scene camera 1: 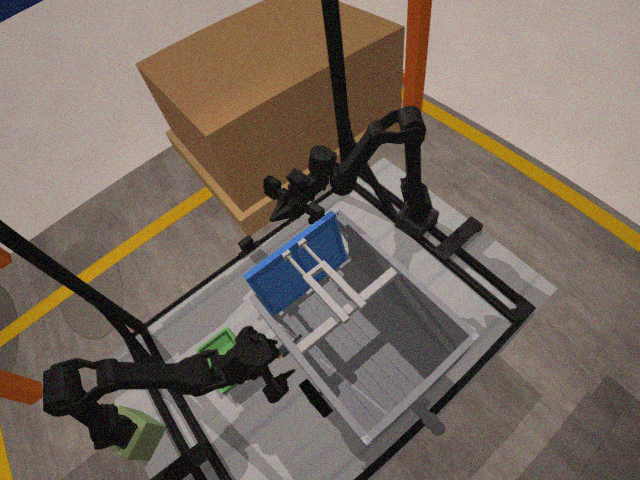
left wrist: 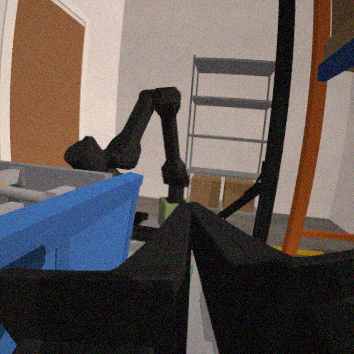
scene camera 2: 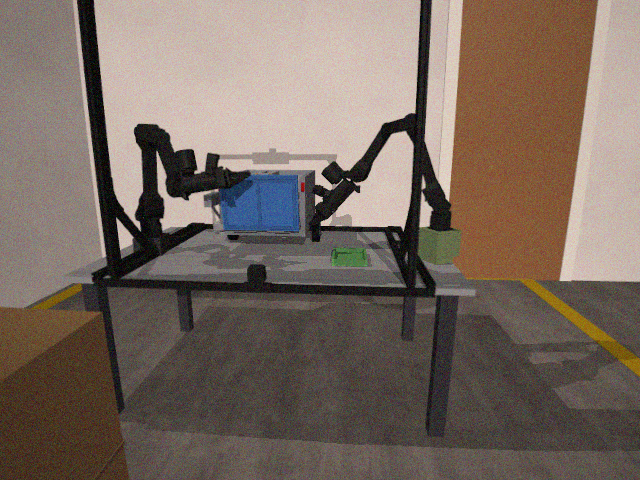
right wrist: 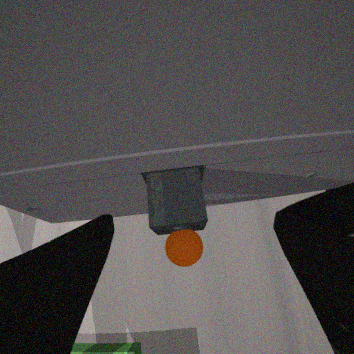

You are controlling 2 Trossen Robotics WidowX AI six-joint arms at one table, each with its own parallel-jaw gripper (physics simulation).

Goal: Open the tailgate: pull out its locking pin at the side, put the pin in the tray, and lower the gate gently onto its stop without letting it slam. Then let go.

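Places are measured from the left arm's base along level axes (x ahead, y left, z up), in centimetres.
Pixels of known places: left gripper, fingertip midpoint: point(scene camera 1: 270, 220) point(left wrist: 187, 210) point(scene camera 2: 250, 173); right gripper, fingertip midpoint: point(scene camera 1: 285, 356) point(scene camera 2: 312, 223); left arm's base at its link origin: point(scene camera 1: 417, 213) point(scene camera 2: 151, 235); right arm's base at its link origin: point(scene camera 1: 122, 431) point(left wrist: 174, 199) point(scene camera 2: 440, 228).
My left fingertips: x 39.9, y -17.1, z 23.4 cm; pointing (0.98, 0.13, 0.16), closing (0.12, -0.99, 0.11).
Observation:
For each thing: its top centre in the pictures, then the offset to it from my left fingertips. "*": a spot on its surface instead.
- dark block at a spot on its surface: point(right wrist: 176, 200) * dx +19.1, dy +20.0, dz -16.7 cm
- green tray at its top centre: point(scene camera 1: 224, 358) point(scene camera 2: 349, 253) dx +32.0, dy +5.8, dz -27.5 cm
- grey truck bed at a spot on its surface: point(scene camera 1: 421, 397) * dx +3.9, dy +51.8, dz -21.2 cm
- black wheel at its top centre: point(scene camera 1: 312, 394) dx +21.2, dy +32.6, dz -19.3 cm
The blue tailgate point(scene camera 1: 320, 253) point(scene camera 2: 279, 206) point(left wrist: 100, 230) stands upright across the end of the grey truck bed. The locking pin's round orange knob point(right wrist: 184, 248) shows at the dark block point(right wrist: 176, 200) on the bed's side. My right gripper point(scene camera 1: 285, 357) point(right wrist: 194, 221) is open and empty, its fingers spread to either side of the block and knob in the right wrist view. My left gripper point(scene camera 2: 249, 174) point(left wrist: 187, 210) is shut and empty, at the gate's outer side near its top edge. The green tray point(scene camera 1: 226, 331) point(scene camera 2: 349, 263) point(right wrist: 107, 348) lies on the table, partly hidden by my right arm in scene camera 1.
The grey truck bed point(scene camera 1: 421, 397) holds pale bars point(scene camera 1: 330, 299) near the gate. A black wheel point(scene camera 1: 315, 397) is beside it. A black frame point(scene camera 2: 268, 287) borders the table, with a small black block point(scene camera 2: 256, 273) at its edge. A pale green block point(scene camera 1: 144, 434) point(scene camera 2: 439, 245) is by my right arm's base.

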